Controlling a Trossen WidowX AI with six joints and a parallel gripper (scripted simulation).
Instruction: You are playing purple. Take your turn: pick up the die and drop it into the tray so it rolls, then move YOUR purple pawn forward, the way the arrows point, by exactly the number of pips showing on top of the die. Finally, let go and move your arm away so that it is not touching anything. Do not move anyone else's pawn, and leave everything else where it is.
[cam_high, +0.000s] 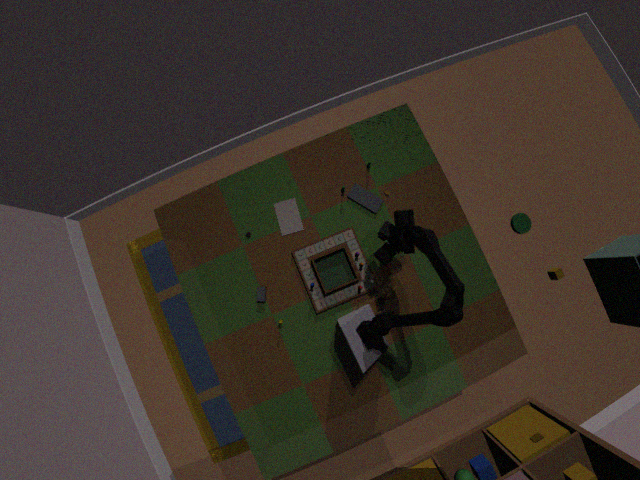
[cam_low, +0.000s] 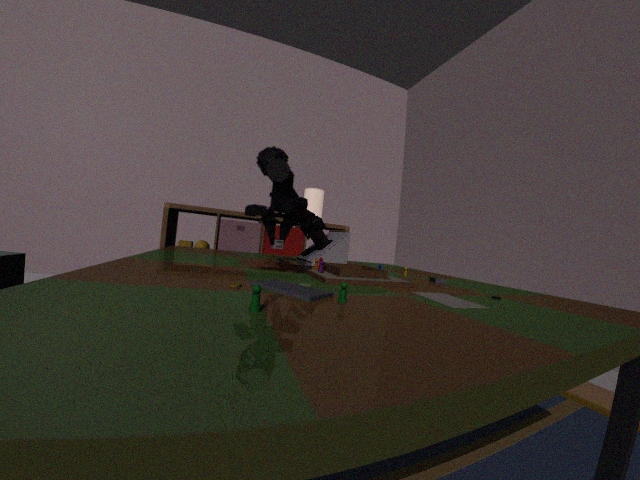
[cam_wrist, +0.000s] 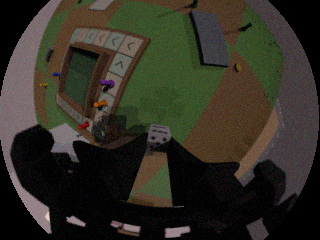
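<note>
Now: gripper tip 40 mm short of the purple pawn, 130 mm to the right of it and 50 mm above it. From my gripper tip the other things lie so: green tray 30 mm ahead, 240 mm to the left, 70 mm below; white die right at my gripper tip; grey slab 230 mm ahead, 40 mm to the right, 70 mm below.
</note>
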